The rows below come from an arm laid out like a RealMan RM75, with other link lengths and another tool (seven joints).
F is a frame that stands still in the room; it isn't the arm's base.
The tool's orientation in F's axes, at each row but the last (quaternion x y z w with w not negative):
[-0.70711 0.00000 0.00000 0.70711]
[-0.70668 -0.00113 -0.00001 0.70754]
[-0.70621 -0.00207 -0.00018 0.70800]
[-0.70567 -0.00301 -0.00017 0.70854]
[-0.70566 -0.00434 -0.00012 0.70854]
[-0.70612 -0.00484 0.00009 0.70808]
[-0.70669 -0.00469 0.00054 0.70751]
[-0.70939 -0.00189 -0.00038 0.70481]
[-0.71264 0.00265 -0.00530 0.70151]
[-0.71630 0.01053 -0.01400 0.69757]
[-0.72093 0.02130 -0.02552 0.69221]
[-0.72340 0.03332 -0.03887 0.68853]
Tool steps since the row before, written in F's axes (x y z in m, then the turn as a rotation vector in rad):
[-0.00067 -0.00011 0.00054 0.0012 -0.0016 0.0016]
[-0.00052 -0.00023 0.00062 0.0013 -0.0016 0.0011]
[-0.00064 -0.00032 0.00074 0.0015 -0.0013 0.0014]
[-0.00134 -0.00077 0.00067 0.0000 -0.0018 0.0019]
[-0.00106 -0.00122 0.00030 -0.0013 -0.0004 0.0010]
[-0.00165 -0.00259 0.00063 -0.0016 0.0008 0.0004]
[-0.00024 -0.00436 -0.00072 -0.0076 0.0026 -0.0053]
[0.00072 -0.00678 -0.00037 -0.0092 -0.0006 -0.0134]
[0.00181 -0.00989 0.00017 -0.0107 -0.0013 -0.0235]
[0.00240 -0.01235 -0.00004 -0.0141 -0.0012 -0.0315]
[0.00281 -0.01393 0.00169 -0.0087 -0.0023 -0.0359]
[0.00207 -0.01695 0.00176 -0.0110 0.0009 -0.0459]
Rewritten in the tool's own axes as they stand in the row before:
[-0.00067 -0.00054 -0.00011 0.0012 -0.0016 -0.0016]
[-0.00052 -0.00062 -0.00023 0.0013 -0.0011 -0.0016]
[-0.00064 -0.00074 -0.00032 0.0015 -0.0014 -0.0013]
[-0.00134 -0.00068 -0.00076 0.0000 -0.0019 -0.0018]
[-0.00107 -0.00031 -0.00121 -0.0013 -0.0010 -0.0004]
[-0.00166 -0.00065 -0.00258 -0.0016 -0.0004 0.0008]
[-0.00028 0.00071 -0.00436 -0.0076 0.0053 0.0027]
[0.00070 0.00042 -0.00678 -0.0092 0.0134 -0.0005]
[0.00192 -0.00001 -0.00987 -0.0108 0.0235 -0.0011]
[0.00283 0.00038 -0.01225 -0.0142 0.0315 -0.0009]
[0.00374 -0.00111 -0.01377 -0.0088 0.0359 -0.0014]
[0.00380 -0.00091 -0.01672 -0.0115 0.0457 0.0020]

